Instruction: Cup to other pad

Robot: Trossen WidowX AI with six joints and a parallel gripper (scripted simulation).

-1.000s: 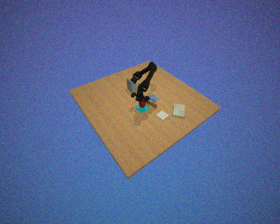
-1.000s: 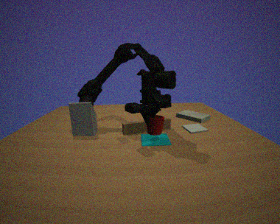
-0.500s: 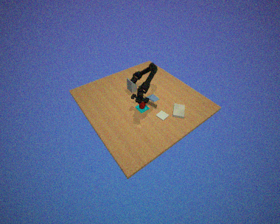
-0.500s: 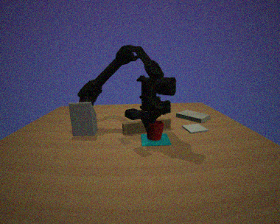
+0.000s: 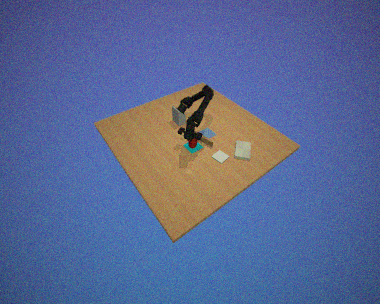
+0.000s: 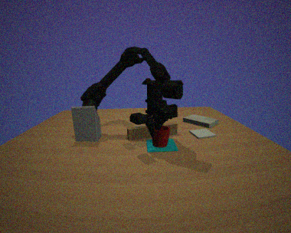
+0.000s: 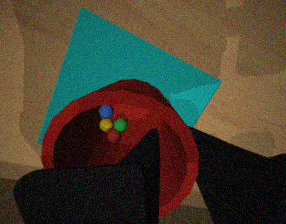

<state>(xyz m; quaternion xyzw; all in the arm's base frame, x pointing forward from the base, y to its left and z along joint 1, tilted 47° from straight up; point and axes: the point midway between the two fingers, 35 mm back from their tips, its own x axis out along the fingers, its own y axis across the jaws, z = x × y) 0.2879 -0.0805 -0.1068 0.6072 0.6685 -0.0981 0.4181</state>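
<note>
My gripper tip is now 2 cm short of the red cup, 1 cm to the right of it and 1 cm above it. Round my gripper tip: grey-blue pad: 1 cm behind, 21 cm to the left, 5 cm below; teal pad: 3 cm ahead, 1 cm to the left, 5 cm below; low wooden block: 1 cm ahead, 11 cm to the left, 3 cm below.
</note>
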